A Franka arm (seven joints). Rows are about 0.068 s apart.
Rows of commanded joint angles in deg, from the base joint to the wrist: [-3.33 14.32 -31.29 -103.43 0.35 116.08 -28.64]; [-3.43 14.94 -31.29 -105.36 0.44 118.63 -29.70]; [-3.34 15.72 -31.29 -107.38 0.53 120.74 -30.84]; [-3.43 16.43 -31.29 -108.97 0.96 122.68 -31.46]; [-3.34 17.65 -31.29 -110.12 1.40 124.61 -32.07]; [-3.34 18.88 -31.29 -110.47 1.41 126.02 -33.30]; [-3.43 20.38 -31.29 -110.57 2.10 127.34 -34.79]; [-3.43 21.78 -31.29 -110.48 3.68 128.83 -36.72]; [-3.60 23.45 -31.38 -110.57 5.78 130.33 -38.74]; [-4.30 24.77 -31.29 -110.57 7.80 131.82 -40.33]
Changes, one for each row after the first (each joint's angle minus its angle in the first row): [-0.10 0.62 0.00 -1.93 0.09 2.55 -1.06]; [-0.01 1.40 0.00 -3.95 0.18 4.66 -2.20]; [-0.10 2.11 0.00 -5.54 0.61 6.60 -2.82]; [-0.01 3.33 0.00 -6.69 1.05 8.53 -3.43]; [-0.01 4.56 0.00 -7.04 1.06 9.94 -4.66]; [-0.10 6.06 0.00 -7.14 1.75 11.26 -6.15]; [-0.10 7.46 0.00 -7.05 3.33 12.75 -8.08]; [-0.27 9.13 -0.09 -7.14 5.43 14.25 -10.10]; [-0.97 10.45 0.00 -7.14 7.45 15.74 -11.69]
